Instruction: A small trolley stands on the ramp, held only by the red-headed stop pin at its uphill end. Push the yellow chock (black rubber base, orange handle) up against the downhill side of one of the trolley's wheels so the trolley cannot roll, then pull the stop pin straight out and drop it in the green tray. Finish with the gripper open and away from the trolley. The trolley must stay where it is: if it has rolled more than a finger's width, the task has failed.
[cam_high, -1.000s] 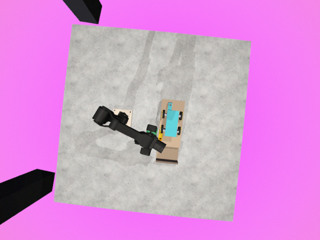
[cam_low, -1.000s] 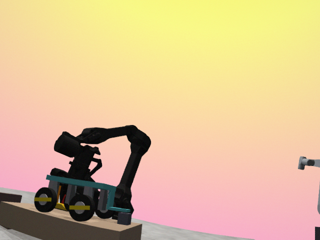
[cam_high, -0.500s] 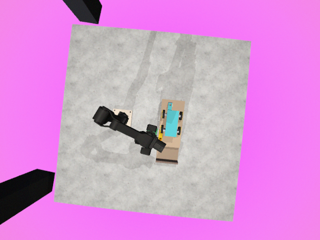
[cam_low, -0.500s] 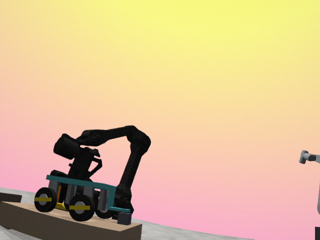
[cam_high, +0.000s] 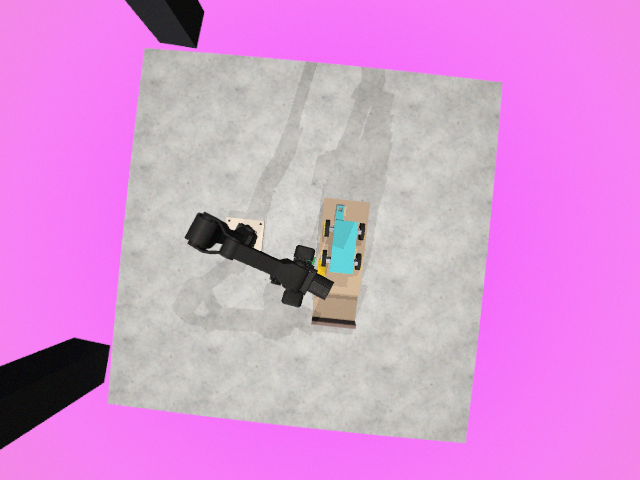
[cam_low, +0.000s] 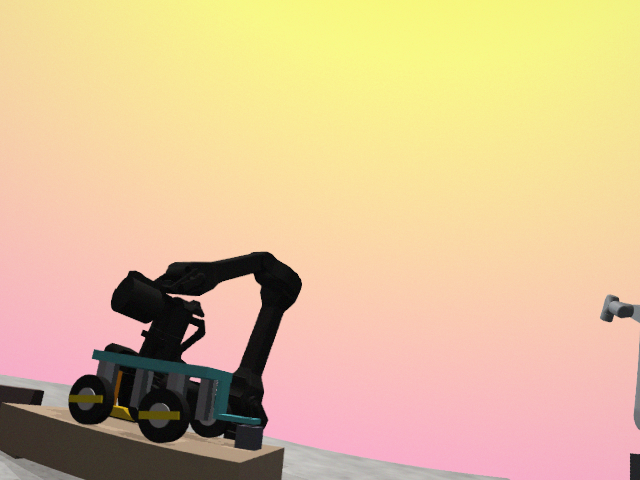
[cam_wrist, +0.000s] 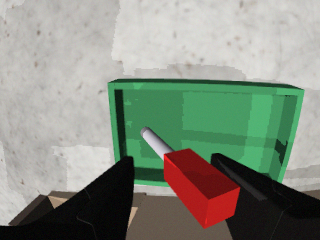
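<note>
My gripper tip is now right at the red-headed stop pin. From my gripper tip the other things lie so: yellow chock 7 cm ahead, 3 cm to the left, 3 cm above; then tan ramp 13 cm to the left, 12 cm ahead; then green tray 5 cm below, 2 cm to the left.
</note>
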